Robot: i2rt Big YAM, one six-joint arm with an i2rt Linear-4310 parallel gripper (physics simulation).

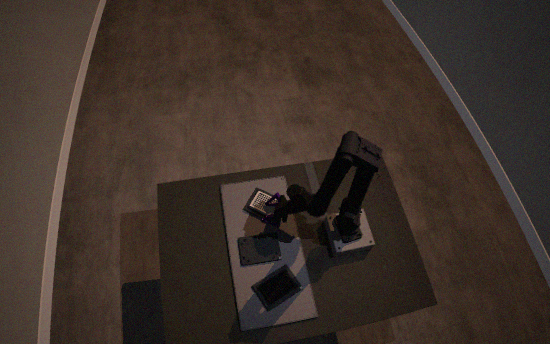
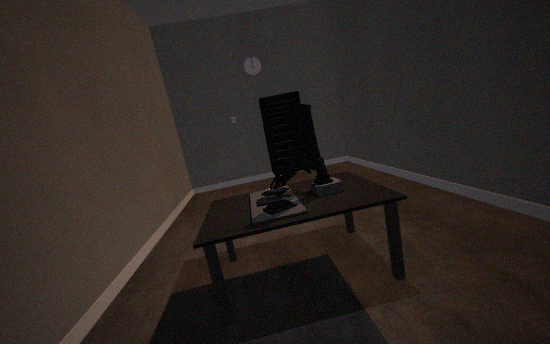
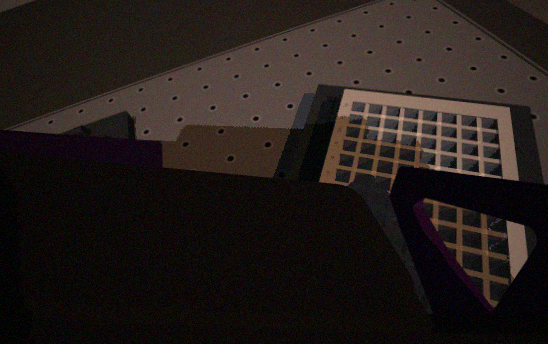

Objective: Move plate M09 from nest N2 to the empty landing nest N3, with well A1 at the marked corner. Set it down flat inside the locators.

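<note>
The white well plate M09 (image 1: 258, 199) (image 3: 414, 133) lies in a dark nest (image 3: 320, 122) at the far end of the grey perforated board (image 1: 230, 214) (image 3: 303, 55). My gripper (image 1: 271, 210) (image 3: 283, 170) is open, low at the plate's near edge. One purple finger reaches over the plate's wells and the other is off its side, over the board. Nothing is between the fingers. The empty dark landing nest (image 1: 258, 250) lies in the middle of the board, partly in the arm's shadow.
A black plate (image 1: 277, 287) sits in a third nest at the board's near end. The arm's pale base block (image 1: 366, 240) (image 2: 327, 186) stands to the right on the dark table (image 1: 194, 222) (image 2: 360, 196). A dark cabinet (image 2: 282, 129) stands behind.
</note>
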